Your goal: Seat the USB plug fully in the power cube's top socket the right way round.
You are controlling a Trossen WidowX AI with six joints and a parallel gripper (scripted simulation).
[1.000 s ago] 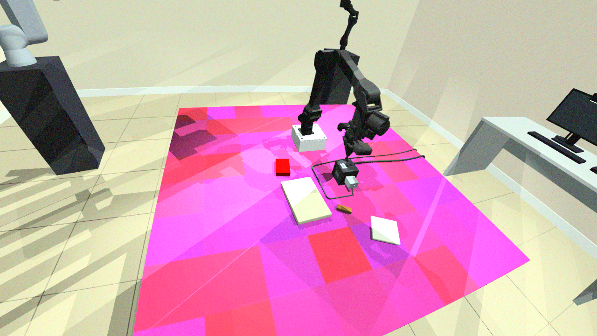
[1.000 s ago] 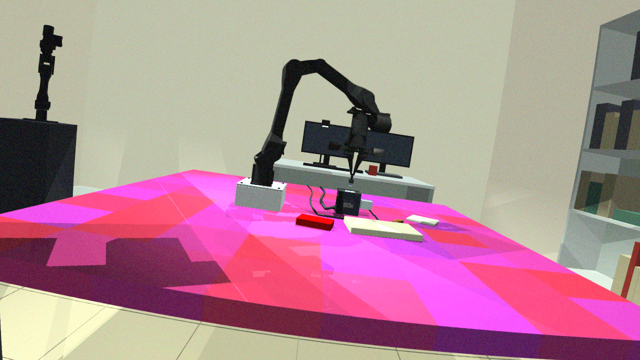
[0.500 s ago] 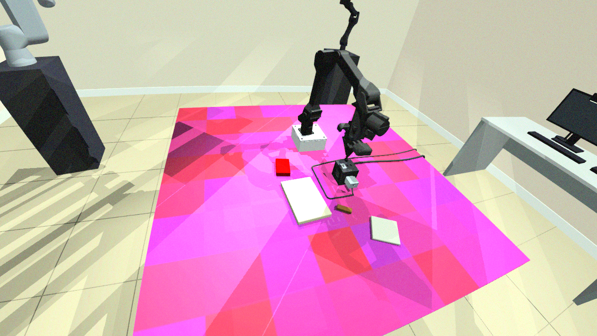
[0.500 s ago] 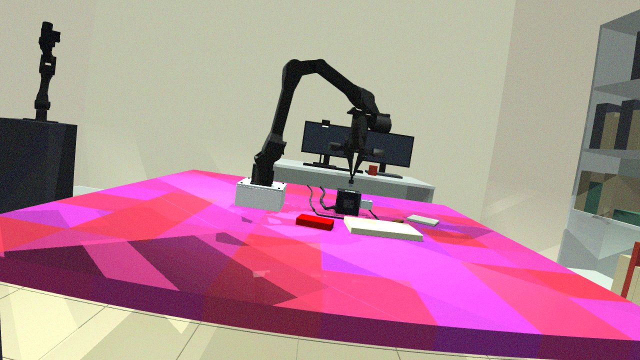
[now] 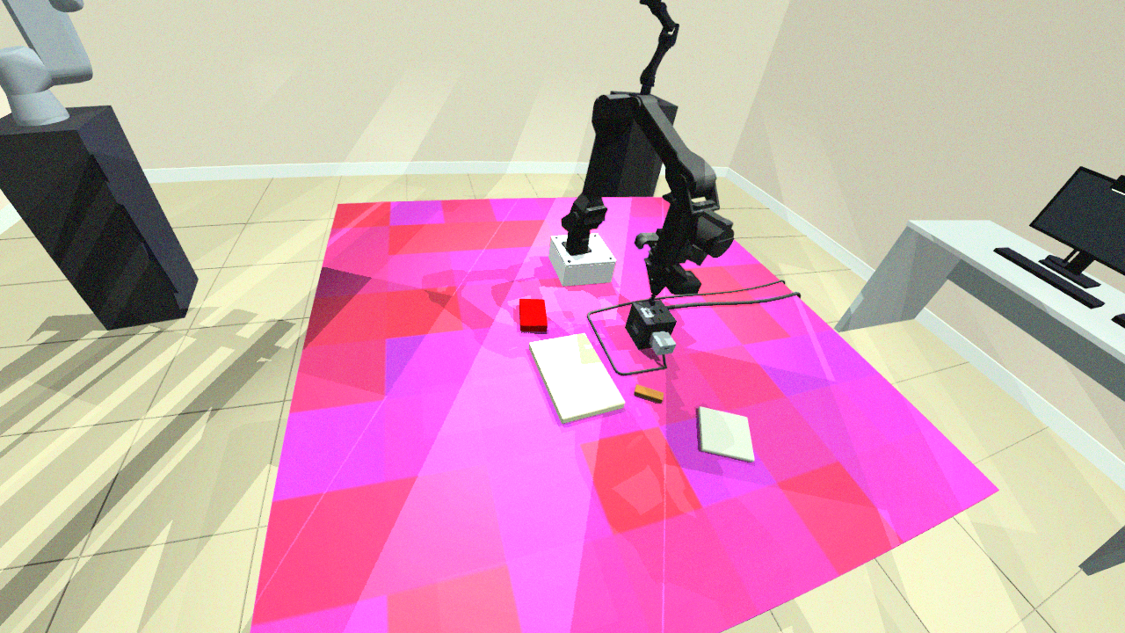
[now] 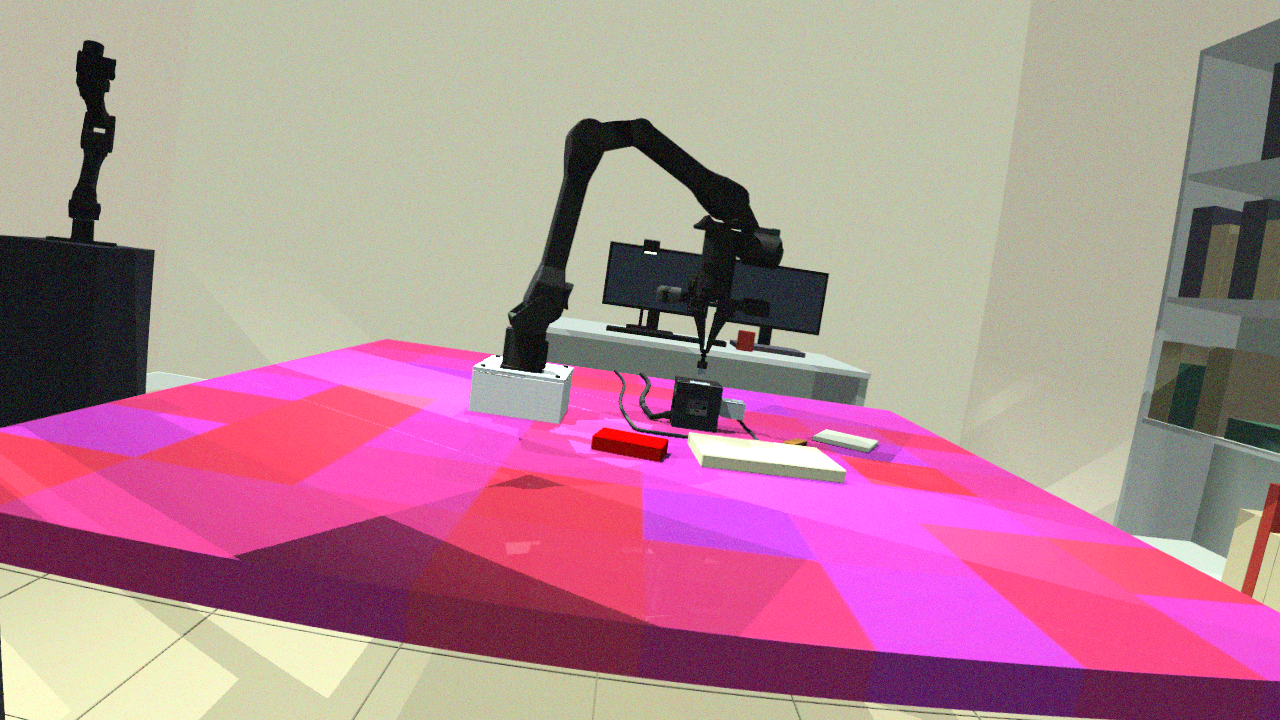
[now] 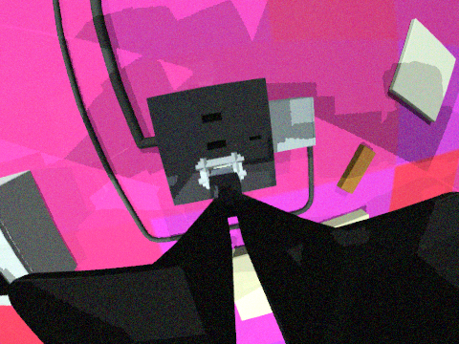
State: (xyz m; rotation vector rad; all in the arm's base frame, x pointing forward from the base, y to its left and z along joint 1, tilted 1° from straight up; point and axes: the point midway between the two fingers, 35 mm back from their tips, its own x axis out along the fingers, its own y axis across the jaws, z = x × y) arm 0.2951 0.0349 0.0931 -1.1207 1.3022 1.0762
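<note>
Now: gripper tip 20 mm above the USB plug. Also, from my gripper tip: brown block (150 mm ahead, 120 mm below, 80 mm to the right); cream book (200 mm to the right, 120 mm below, 60 mm ahead); USB socket (60 mm below).
</note>
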